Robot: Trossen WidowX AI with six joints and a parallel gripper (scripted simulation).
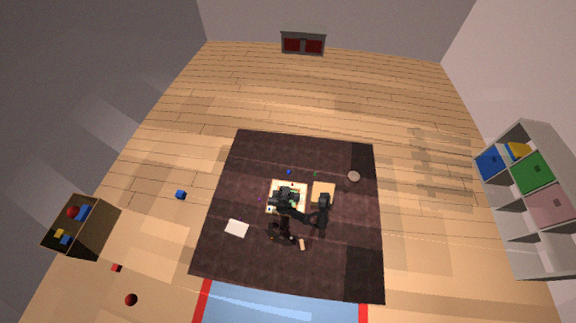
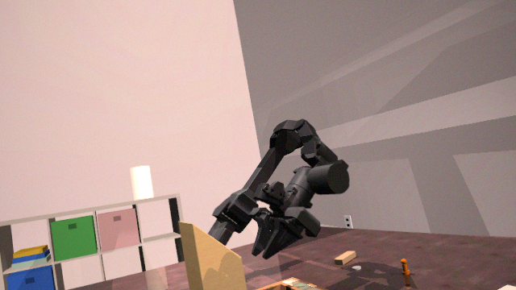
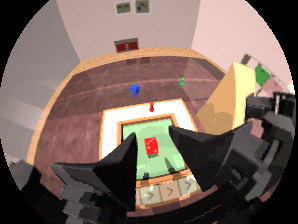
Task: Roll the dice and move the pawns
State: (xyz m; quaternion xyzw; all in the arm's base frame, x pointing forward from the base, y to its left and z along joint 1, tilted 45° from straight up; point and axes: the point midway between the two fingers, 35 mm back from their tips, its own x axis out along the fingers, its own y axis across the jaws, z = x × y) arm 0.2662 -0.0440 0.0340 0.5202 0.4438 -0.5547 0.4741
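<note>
The red pawn lies 110 mm to the right of my gripper tip, 100 mm below it and 40 mm behind it. From my gripper tip the other things lie so: blue pawn (130 mm ahead, 100 mm to the left, 100 mm below); then green tray (120 mm below); then green pawn (220 mm behind, 210 mm to the right, 110 mm below).
</note>
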